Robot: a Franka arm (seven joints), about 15 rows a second.
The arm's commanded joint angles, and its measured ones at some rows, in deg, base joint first. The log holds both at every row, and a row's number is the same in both.
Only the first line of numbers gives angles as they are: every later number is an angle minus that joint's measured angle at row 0.
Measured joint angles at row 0:
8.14, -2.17, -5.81, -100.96, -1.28, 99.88, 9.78
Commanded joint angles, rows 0 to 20:
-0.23, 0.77, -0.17, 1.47, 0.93, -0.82, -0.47
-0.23, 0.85, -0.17, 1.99, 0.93, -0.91, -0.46
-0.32, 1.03, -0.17, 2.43, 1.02, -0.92, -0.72
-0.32, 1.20, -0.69, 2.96, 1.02, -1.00, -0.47
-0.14, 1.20, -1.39, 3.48, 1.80, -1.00, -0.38
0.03, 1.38, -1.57, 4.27, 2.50, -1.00, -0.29
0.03, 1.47, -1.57, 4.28, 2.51, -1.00, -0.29
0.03, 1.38, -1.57, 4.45, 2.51, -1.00, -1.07
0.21, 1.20, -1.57, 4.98, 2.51, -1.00, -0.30
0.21, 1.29, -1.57, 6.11, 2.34, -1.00, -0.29
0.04, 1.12, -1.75, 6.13, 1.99, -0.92, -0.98
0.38, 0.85, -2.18, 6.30, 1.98, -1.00, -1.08
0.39, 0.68, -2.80, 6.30, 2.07, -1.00, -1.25
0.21, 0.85, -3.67, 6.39, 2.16, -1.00, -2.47
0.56, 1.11, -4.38, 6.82, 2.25, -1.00, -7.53
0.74, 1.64, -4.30, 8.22, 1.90, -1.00, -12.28
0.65, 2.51, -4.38, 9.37, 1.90, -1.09, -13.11
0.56, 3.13, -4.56, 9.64, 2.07, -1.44, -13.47
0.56, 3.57, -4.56, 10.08, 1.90, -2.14, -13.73
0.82, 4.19, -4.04, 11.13, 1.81, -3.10, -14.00
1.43, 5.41, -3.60, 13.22, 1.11, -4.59, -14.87
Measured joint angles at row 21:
0.23, 2.15, -3.75, 8.01, 1.31, -1.39, -12.61
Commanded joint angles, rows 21 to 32:
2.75, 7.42, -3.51, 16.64, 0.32, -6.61, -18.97
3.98, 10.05, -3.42, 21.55, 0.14, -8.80, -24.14
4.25, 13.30, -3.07, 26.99, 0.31, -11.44, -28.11
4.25, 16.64, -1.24, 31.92, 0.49, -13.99, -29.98
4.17, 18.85, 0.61, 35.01, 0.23, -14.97, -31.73
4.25, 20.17, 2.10, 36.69, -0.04, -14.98, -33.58
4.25, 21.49, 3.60, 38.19, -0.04, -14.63, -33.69
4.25, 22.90, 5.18, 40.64, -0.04, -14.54, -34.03
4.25, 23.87, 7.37, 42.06, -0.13, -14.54, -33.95
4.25, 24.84, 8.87, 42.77, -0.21, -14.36, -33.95
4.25, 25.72, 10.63, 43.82, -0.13, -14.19, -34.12
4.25, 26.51, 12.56, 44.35, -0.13, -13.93, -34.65
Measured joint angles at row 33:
4.38, 23.20, 9.56, 39.00, 0.64, -12.28, -32.44
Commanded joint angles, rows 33 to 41:
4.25, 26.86, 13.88, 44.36, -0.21, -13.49, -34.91
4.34, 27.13, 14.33, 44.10, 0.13, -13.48, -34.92
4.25, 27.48, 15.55, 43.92, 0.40, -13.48, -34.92
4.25, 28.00, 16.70, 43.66, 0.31, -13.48, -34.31
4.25, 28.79, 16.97, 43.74, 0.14, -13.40, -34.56
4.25, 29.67, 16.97, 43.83, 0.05, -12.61, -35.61
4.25, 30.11, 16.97, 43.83, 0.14, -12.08, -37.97
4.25, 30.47, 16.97, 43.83, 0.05, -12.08, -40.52
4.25, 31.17, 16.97, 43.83, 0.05, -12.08, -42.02
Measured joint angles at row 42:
4.41, 28.76, 16.59, 41.10, 0.61, -11.88, -37.65
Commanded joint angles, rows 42 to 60:
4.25, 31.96, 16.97, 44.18, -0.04, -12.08, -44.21
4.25, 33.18, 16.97, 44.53, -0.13, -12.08, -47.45
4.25, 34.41, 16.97, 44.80, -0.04, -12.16, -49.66
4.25, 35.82, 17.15, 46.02, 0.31, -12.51, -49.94
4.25, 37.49, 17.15, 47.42, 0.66, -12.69, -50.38
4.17, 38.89, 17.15, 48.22, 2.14, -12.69, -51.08
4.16, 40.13, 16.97, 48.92, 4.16, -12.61, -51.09
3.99, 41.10, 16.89, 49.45, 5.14, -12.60, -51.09
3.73, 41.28, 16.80, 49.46, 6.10, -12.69, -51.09
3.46, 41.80, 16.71, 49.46, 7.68, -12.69, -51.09
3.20, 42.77, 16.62, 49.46, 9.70, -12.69, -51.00
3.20, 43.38, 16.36, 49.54, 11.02, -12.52, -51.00
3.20, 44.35, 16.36, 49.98, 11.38, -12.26, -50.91
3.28, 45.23, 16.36, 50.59, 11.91, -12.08, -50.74
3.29, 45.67, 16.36, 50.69, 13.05, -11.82, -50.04
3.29, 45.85, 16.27, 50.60, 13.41, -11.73, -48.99
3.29, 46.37, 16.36, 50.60, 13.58, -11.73, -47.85
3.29, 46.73, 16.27, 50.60, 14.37, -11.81, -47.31
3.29, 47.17, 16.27, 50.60, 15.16, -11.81, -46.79
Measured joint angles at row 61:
3.09, 45.16, 16.55, 47.88, 12.61, -11.21, -48.69
